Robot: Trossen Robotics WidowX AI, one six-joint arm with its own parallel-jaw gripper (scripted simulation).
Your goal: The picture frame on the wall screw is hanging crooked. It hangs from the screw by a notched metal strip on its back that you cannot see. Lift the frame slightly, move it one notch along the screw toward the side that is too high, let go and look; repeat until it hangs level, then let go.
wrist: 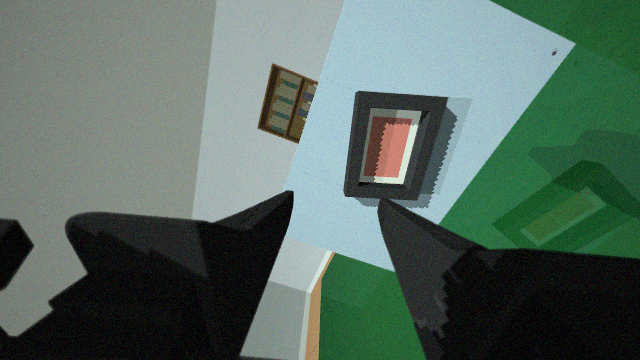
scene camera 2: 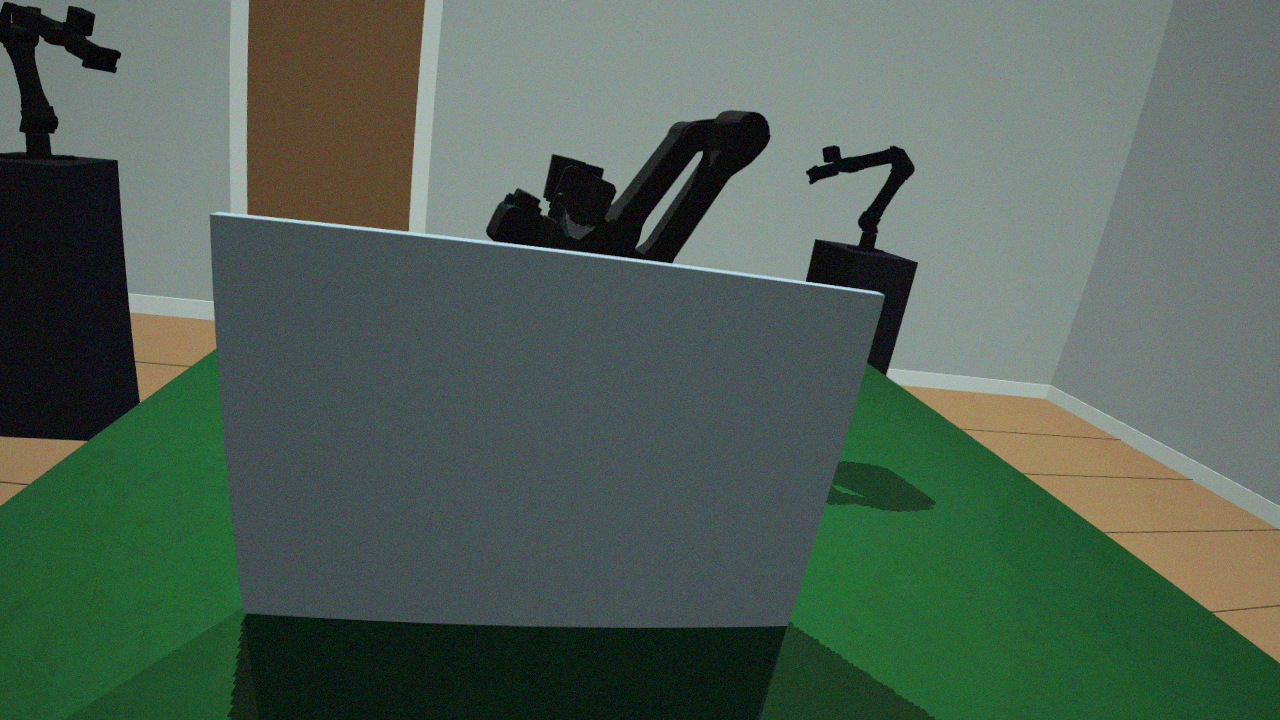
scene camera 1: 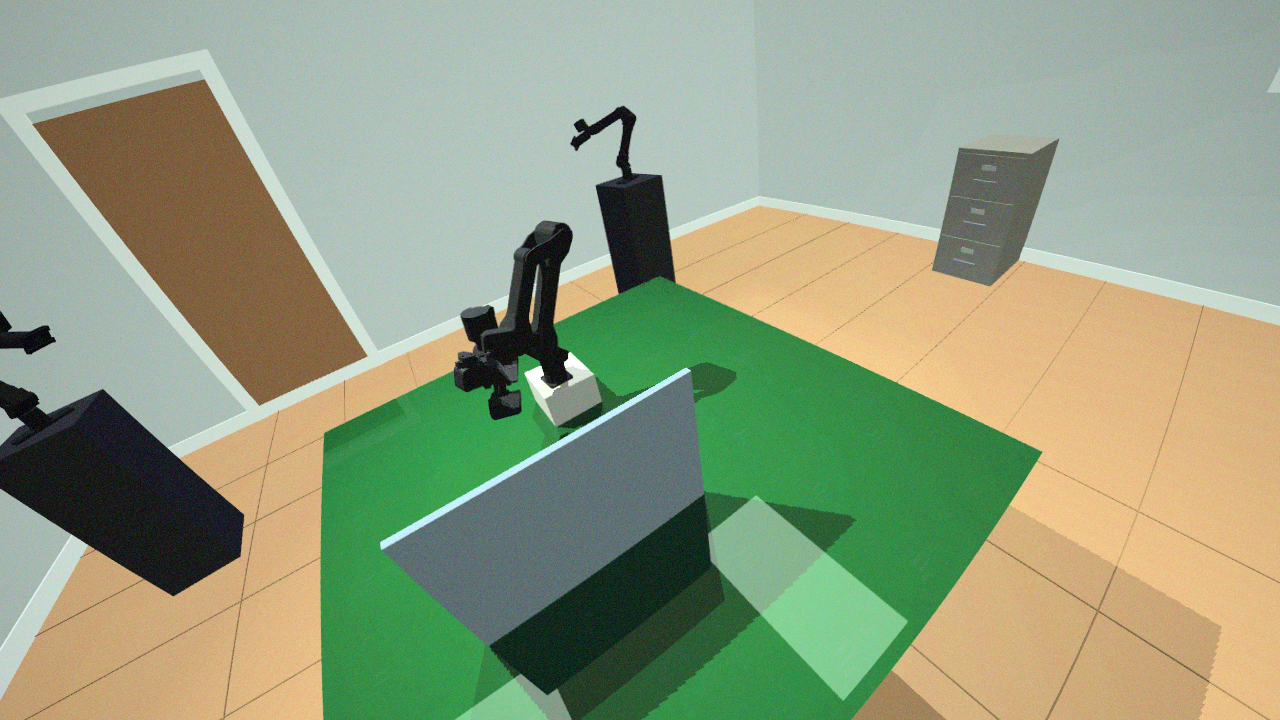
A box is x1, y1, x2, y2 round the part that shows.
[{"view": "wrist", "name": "my gripper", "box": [0, 190, 639, 359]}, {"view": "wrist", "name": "picture frame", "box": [343, 91, 447, 200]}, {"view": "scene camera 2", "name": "my gripper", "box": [486, 165, 615, 252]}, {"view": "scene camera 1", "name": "my gripper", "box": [454, 326, 521, 420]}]
